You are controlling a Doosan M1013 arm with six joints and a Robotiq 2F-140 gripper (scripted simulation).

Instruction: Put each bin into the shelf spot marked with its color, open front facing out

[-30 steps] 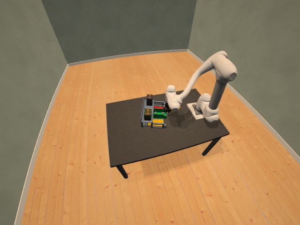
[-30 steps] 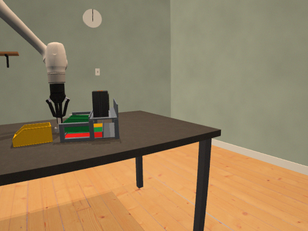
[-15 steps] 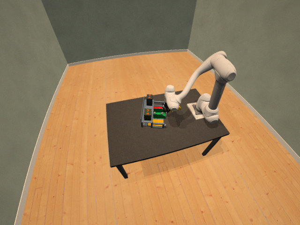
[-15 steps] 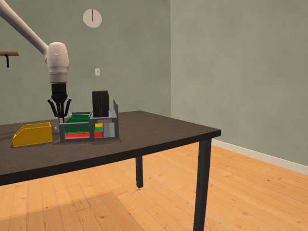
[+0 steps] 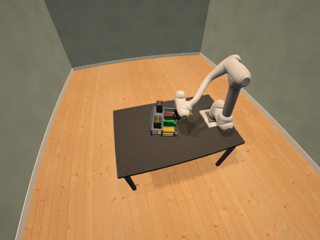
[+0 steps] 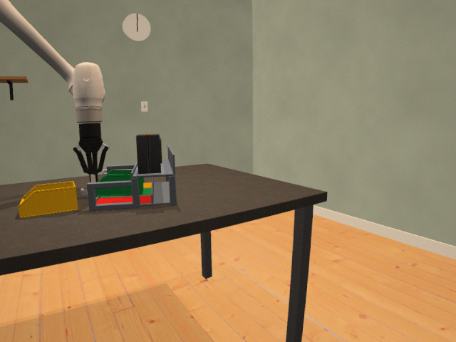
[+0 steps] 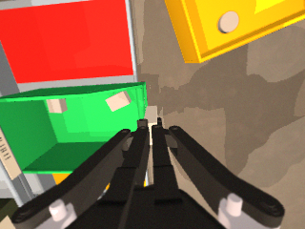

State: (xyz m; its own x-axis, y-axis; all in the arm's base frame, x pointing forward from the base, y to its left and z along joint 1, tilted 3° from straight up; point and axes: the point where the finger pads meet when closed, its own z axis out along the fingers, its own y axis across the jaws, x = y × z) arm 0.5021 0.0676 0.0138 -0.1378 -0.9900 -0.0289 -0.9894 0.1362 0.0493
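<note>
The green bin lies 90 mm ahead of my hand and 10 mm to the right of it. From my hand the other things lie so: yellow bin: 140 mm behind, 130 mm to the right, 10 mm below.
</note>
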